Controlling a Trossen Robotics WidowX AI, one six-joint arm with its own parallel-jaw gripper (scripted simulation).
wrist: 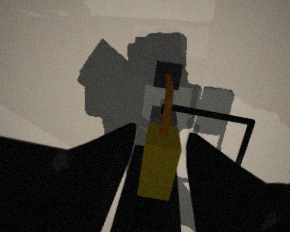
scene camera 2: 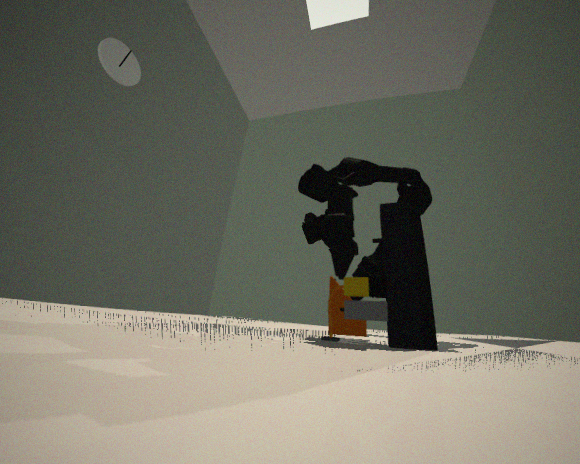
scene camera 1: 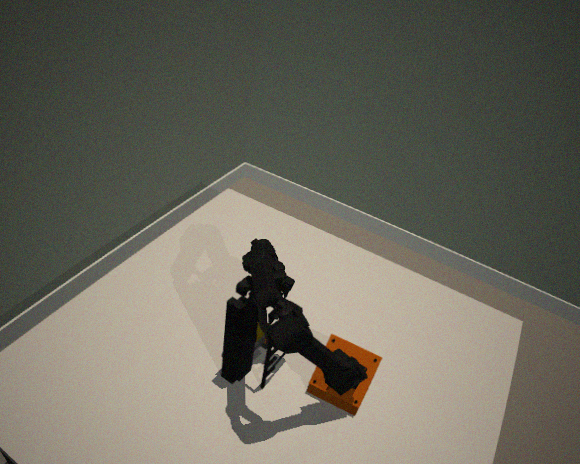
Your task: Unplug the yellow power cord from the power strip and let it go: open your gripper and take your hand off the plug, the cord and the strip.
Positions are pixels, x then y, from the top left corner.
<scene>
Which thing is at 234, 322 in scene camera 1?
A black post.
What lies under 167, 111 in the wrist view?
An orange-brown cord.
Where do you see a black post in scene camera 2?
At 409, 194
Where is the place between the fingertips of my gripper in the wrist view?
At 161, 134
</scene>
